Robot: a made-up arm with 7 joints. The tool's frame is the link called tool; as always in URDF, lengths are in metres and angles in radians. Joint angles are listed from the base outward. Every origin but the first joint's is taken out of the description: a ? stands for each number. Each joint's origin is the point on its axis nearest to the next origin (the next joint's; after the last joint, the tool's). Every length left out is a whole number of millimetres.
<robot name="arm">
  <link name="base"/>
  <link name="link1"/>
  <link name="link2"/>
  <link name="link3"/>
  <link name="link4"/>
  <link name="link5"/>
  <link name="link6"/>
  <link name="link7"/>
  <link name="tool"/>
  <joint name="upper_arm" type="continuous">
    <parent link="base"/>
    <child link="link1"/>
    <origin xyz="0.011 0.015 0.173" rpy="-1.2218 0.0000 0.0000"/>
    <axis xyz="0 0 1"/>
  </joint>
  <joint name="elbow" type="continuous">
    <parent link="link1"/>
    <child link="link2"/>
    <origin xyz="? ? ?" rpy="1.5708 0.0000 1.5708"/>
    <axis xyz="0 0 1"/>
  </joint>
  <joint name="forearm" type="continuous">
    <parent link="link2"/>
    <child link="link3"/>
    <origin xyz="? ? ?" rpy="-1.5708 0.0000 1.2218"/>
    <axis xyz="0 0 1"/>
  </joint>
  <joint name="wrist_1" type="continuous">
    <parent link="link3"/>
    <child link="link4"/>
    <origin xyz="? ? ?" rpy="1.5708 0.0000 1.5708"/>
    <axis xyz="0 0 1"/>
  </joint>
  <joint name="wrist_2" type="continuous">
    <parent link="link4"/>
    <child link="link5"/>
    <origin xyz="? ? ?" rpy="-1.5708 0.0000 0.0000"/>
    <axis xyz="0 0 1"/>
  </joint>
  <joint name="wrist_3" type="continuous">
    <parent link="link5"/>
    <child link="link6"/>
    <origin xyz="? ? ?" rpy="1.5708 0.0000 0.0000"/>
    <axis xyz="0 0 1"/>
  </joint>
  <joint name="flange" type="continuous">
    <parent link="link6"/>
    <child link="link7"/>
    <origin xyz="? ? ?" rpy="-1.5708 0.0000 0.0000"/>
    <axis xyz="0 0 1"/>
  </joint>
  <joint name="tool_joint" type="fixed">
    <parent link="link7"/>
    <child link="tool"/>
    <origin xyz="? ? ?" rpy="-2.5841 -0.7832 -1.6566"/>
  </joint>
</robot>
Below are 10 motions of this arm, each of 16 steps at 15 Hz.
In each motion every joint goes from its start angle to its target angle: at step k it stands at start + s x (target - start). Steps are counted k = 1, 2, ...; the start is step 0. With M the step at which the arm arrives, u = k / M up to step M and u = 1 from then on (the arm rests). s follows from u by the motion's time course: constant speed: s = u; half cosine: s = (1 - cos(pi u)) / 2; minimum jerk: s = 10 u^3 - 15 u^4 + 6 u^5.
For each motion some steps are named. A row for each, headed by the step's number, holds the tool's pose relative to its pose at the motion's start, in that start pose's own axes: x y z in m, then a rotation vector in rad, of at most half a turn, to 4 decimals.
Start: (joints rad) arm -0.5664 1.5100 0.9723 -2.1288 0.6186 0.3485 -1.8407
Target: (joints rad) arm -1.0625 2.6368 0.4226 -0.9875 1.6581 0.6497 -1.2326
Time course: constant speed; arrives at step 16
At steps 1, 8, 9, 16:
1: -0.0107 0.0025 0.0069 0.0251 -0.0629 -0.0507
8: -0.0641 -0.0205 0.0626 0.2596 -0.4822 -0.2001
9: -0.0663 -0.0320 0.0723 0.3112 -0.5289 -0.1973
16: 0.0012 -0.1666 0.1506 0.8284 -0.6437 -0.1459

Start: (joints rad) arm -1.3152 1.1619 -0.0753 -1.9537 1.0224 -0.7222 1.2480
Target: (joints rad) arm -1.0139 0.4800 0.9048 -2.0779 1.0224 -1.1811 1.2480
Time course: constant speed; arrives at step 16
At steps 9, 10, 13, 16:
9: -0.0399 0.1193 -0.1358 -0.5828 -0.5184 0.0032
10: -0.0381 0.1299 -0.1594 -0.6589 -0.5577 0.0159
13: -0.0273 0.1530 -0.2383 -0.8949 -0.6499 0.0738
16: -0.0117 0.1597 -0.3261 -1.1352 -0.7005 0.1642

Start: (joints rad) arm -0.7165 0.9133 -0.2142 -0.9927 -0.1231 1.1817 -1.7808
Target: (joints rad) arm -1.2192 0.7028 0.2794 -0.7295 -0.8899 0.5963 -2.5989
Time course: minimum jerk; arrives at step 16
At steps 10, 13, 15, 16:
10: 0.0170 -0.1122 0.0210 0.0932 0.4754 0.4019
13: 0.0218 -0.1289 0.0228 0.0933 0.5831 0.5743
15: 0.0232 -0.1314 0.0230 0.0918 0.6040 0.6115
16: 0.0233 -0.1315 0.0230 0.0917 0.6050 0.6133

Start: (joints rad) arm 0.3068 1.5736 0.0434 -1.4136 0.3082 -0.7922 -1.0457
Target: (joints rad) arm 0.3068 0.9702 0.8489 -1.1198 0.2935 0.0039 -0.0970
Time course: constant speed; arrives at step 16
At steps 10, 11, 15, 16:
10: 0.1151 -0.1222 -0.0616 1.1627 0.0458 0.1455
11: 0.1285 -0.1310 -0.0777 1.2927 0.0694 0.1463
15: 0.1820 -0.1527 -0.1562 1.8216 0.2097 0.1292
16: 0.1951 -0.1541 -0.1786 1.9545 0.2577 0.1208

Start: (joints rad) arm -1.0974 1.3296 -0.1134 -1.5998 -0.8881 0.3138 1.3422
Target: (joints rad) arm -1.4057 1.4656 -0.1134 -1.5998 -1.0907 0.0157 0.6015
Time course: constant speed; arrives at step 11
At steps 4, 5, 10, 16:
4: 0.0204 0.0614 0.0058 -0.3658 0.0815 0.1373
5: 0.0264 0.0765 0.0061 -0.4567 0.1094 0.1707
10: 0.0614 0.1489 0.0014 -0.9018 0.2911 0.3366
16: 0.0693 0.1625 -0.0007 -0.9881 0.3353 0.3702

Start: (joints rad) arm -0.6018 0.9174 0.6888 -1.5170 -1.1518 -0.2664 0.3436
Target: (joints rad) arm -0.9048 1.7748 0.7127 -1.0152 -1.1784 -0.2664 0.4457
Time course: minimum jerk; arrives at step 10
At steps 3, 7, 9, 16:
3: 0.0236 0.0117 0.0378 -0.0444 0.0617 0.0377
7: 0.1936 0.0616 0.1686 -0.1338 0.4011 0.2010
9: 0.2476 0.0725 0.1864 -0.1325 0.4950 0.2349
16: 0.2507 0.0731 0.1872 -0.1322 0.5003 0.2367

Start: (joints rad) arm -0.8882 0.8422 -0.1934 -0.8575 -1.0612 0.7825 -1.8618
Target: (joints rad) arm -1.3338 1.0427 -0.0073 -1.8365 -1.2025 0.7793 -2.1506
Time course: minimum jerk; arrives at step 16
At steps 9, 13, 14, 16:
9: -0.0473 -0.3835 -0.0081 0.7184 -0.0794 0.3041
13: -0.0457 -0.5469 -0.1333 1.0834 -0.2070 0.5272
14: -0.0439 -0.5592 -0.1487 1.1176 -0.2229 0.5504
16: -0.0428 -0.5649 -0.1564 1.1344 -0.2309 0.5618

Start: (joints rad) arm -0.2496 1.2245 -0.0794 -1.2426 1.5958 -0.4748 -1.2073
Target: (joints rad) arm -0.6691 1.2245 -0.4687 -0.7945 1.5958 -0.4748 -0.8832
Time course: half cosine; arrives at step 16
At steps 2, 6, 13, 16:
2: -0.0009 -0.0020 0.0013 0.0095 -0.0011 -0.0010
6: -0.0056 -0.0140 0.0115 0.0717 -0.0044 -0.0089
13: -0.0049 -0.0278 0.0416 0.1797 0.0171 -0.0367
16: -0.0034 -0.0281 0.0467 0.1913 0.0235 -0.0423

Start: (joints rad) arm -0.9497 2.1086 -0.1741 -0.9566 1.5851 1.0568 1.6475
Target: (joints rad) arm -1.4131 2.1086 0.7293 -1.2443 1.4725 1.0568 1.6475
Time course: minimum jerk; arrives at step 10
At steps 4, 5, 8, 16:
4: 0.0803 -0.0578 -0.1030 0.1720 -0.2520 0.2853
5: 0.1479 -0.0718 -0.1586 0.2568 -0.4142 0.4435
8: 0.3557 -0.0389 -0.2451 0.4243 -0.8599 0.7945
16: 0.3852 -0.0280 -0.2489 0.4427 -0.9238 0.8359

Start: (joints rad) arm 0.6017 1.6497 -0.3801 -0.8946 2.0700 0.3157 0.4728
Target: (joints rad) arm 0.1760 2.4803 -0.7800 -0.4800 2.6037 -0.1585 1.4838
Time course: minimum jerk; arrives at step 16
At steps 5, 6, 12, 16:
5: 0.0147 0.0253 -0.0724 -0.0316 -0.2046 -0.2190
6: 0.0267 0.0359 -0.1134 -0.0484 -0.3329 -0.3256
12: 0.1918 0.0295 -0.3915 -0.1594 -1.4538 -0.7368
16: 0.2340 0.0117 -0.4320 -0.1826 -1.6740 -0.7353

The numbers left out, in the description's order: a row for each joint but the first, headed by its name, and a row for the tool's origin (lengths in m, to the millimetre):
elbow: -0.001 0.029 0.000
forearm: 0.148 -0.030 0.000
wrist_1: 0.042 -0.014 0.000
wrist_2: 0.058 -0.435 0.000
wrist_3: 0.007 -0.010 0.000
flange: -0.005 0.034 0.000
tool: 0.013 -0.015 0.000

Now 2 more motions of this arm.
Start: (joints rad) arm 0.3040 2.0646 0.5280 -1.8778 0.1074 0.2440 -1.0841
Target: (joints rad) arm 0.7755 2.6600 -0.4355 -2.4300 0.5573 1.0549 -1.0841
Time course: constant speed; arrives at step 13
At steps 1, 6, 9, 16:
1: 0.0000 0.0504 -0.0195 -0.0820 -0.0916 -0.0383
6: 0.0480 0.2400 -0.1872 -0.5545 -0.5799 -0.1303
9: 0.1106 0.2875 -0.3138 -0.8895 -0.8694 -0.0981
16: 0.2169 0.2708 -0.4669 -1.3919 -1.2075 0.0529

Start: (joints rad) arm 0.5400 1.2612 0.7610 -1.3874 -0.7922 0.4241 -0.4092
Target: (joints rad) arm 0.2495 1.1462 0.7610 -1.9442 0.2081 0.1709 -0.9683
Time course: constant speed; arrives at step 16
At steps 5, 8, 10, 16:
5: 0.0579 0.0151 0.0369 0.0618 -0.0526 -0.3001
8: 0.0940 0.0171 0.0575 0.0925 -0.0560 -0.4910
10: 0.1185 0.0156 0.0701 0.1119 -0.0466 -0.6209
16: 0.1930 -0.0007 0.1018 0.1727 0.0314 -1.0126

